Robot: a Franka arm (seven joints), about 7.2 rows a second.
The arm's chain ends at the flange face. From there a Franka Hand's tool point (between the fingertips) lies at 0.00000 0.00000 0.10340 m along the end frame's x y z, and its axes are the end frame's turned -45 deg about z.
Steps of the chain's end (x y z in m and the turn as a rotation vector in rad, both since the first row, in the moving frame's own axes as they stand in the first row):
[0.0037 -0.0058 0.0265 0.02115 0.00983 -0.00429]
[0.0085 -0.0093 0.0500 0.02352 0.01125 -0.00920]
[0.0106 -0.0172 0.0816 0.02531 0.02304 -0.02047]
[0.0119 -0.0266 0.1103 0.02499 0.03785 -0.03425]
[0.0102 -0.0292 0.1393 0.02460 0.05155 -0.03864]
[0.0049 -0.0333 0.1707 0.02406 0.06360 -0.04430]
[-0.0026 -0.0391 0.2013 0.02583 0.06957 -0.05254]
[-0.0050 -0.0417 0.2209 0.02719 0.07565 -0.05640]
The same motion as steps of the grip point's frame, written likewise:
[0.0090 -0.0023 0.0265 0.00800 0.02191 -0.00429]
[0.0151 -0.0015 0.0500 0.00868 0.02459 -0.00920]
[0.0232 -0.0049 0.0815 0.00161 0.03419 -0.02047]
[0.0318 -0.0095 0.1102 -0.00909 0.04443 -0.03425]
[0.0335 -0.0116 0.1391 -0.01906 0.05385 -0.03864]
[0.0335 -0.0173 0.1705 -0.02796 0.06198 -0.04430]
[0.0329 -0.0265 0.2010 -0.03093 0.06746 -0.05254]
[0.0336 -0.0297 0.2206 -0.03427 0.07272 -0.05640]

